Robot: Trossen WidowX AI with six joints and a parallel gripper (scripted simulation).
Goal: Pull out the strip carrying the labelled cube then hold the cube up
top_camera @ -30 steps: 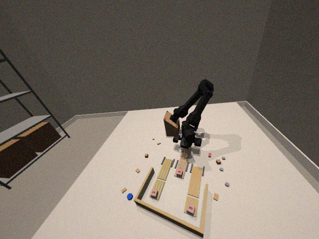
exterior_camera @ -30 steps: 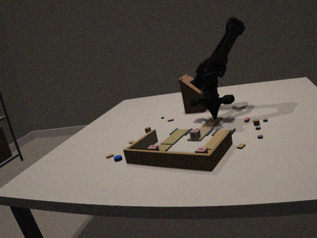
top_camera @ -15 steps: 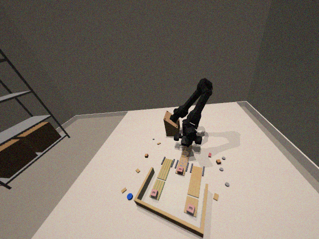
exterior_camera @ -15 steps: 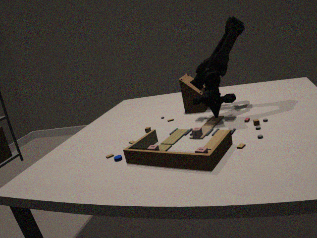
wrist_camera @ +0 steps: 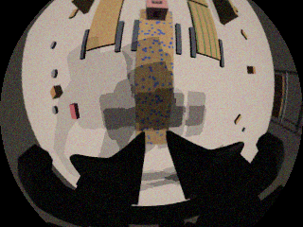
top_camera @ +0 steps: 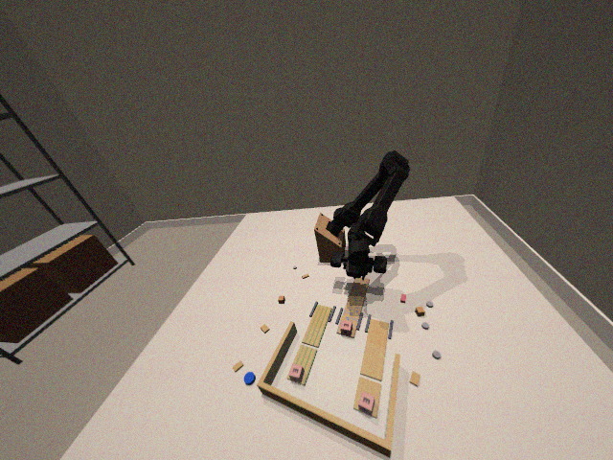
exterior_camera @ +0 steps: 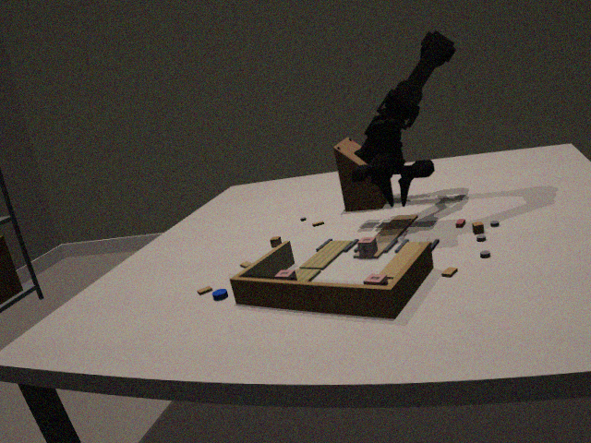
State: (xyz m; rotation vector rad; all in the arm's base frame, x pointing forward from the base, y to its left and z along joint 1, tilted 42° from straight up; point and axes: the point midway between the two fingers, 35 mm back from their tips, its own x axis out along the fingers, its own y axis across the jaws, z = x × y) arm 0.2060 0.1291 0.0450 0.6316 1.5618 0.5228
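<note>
My gripper tip is 8 cm short of the strip, 1 cm to the left of it and 4 cm above it. From my gripper tip the other things lie so: blue disc 38 cm ahead, 27 cm to the right, 4 cm below; red piece 4 cm ahead, 15 cm to the left, 4 cm below.
</note>
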